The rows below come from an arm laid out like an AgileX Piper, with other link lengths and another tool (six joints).
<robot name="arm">
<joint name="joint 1" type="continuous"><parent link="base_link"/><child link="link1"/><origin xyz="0.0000 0.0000 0.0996"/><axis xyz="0 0 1"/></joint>
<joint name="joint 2" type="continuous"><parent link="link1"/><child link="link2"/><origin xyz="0.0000 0.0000 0.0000"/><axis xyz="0 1 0"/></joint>
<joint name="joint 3" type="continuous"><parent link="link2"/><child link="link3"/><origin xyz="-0.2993 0.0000 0.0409"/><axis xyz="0 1 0"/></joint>
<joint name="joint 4" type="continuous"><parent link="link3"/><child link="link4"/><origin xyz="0.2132 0.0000 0.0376"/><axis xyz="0.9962 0 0.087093"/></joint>
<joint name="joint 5" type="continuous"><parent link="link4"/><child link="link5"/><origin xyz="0.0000 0.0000 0.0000"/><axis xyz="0 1 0"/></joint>
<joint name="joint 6" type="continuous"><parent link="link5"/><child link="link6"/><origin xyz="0.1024 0.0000 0.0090"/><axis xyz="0.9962 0 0.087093"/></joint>
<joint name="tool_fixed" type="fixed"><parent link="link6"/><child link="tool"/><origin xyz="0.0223 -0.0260 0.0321" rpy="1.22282 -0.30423 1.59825"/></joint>
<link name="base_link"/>
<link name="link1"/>
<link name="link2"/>
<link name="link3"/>
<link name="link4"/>
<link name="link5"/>
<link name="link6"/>
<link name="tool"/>
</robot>
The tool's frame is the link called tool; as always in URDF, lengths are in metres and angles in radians. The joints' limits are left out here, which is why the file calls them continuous.
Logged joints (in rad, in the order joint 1, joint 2, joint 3, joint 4, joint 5, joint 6), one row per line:
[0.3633, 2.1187, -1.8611, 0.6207, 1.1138, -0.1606]
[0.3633, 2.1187, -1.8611, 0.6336, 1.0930, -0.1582]
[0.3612, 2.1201, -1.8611, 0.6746, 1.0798, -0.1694]
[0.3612, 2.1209, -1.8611, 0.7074, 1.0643, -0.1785]
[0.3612, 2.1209, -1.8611, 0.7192, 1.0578, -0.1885]
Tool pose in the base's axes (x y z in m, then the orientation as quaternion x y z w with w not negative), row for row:
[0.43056, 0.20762, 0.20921, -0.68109, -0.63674, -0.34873, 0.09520]
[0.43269, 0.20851, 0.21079, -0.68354, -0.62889, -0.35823, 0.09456]
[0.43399, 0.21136, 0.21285, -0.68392, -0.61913, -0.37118, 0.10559]
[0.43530, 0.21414, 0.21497, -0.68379, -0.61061, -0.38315, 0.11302]
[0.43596, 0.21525, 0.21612, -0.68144, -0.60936, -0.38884, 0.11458]
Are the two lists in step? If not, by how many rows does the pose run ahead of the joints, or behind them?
They are in step.
